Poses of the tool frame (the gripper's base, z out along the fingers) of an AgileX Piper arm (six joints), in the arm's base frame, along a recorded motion.
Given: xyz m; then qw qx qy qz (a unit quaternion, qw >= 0).
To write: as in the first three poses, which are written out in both.
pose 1, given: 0.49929 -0.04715 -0.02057 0.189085 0.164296 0.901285 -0.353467
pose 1, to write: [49.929 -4.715 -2.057], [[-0.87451 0.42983 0.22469], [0.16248 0.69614 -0.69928], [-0.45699 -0.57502 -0.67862]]
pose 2, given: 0.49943 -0.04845 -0.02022 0.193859 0.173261 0.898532 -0.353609
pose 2, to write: [49.943 -4.845 -2.022], [[-0.86480 0.44846 0.22584], [0.17426 0.68988 -0.70263], [-0.47091 -0.56828 -0.67476]]
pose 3, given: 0.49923 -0.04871 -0.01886 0.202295 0.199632 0.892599 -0.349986
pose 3, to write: [49.923 -4.871 -1.886], [[-0.83845 0.49798 0.22140], [0.21478 0.67531 -0.70556], [-0.50087 -0.54403 -0.67317]]
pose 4, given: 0.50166 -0.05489 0.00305 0.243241 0.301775 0.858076 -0.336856
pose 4, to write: [50.166 -5.489 0.305], [[-0.69953 0.68177 0.21413], [0.35402 0.59092 -0.72490], [-0.62075 -0.43129 -0.65472]]
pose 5, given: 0.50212 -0.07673 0.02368 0.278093 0.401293 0.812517 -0.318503
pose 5, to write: [50.212 -7.673 2.368], [[-0.52326 0.82926 0.19628], [0.47497 0.47504 -0.74077], [-0.70754 -0.29438 -0.64244]]
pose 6, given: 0.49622 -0.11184 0.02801 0.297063 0.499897 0.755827 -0.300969
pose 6, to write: [49.622 -11.184 2.801], [[-0.32371 0.93448 0.14815], [0.57686 0.31904 -0.75196], [-0.74996 -0.15796 -0.64234]]
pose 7, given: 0.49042 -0.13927 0.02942 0.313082 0.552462 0.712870 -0.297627
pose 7, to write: [49.042 -13.927 2.942], [[-0.19353 0.97403 0.11752], [0.60130 0.21241 -0.77027], [-0.77523 -0.07841 -0.62680]]
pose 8, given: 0.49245 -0.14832 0.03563 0.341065 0.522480 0.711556 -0.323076
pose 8, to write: [49.245 -14.832 3.563], [[-0.22138 0.96393 0.14777], [0.52317 0.24527 -0.81617], [-0.82297 -0.10337 -0.55859]]
